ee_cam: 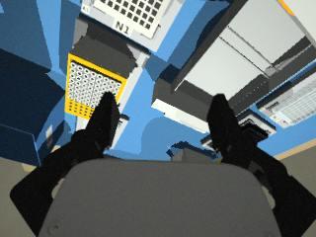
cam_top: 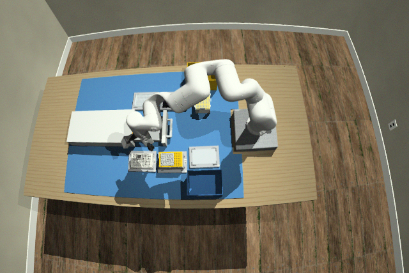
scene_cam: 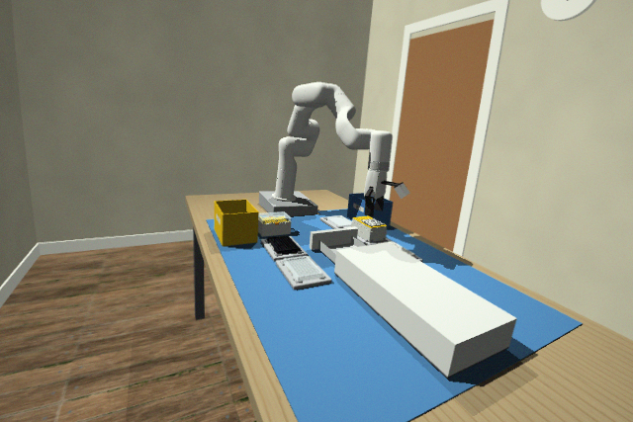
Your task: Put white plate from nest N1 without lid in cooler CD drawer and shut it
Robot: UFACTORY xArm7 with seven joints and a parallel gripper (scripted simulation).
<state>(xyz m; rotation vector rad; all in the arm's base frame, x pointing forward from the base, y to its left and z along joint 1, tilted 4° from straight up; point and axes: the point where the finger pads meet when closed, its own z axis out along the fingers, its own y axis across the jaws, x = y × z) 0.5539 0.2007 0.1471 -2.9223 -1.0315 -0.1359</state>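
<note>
Now: hand 140 mm above the white plate, 80 mm to the right of it and 50 mm short of it. Round my hand: grey nest: 150 mm below, 80 mm to the left, 50 mm ahead; then yellow tip box: 130 mm behind, 100 mm below, 50 mm to the left; then drawer: 130 mm below, 110 mm to the right, 60 mm ahead.
</note>
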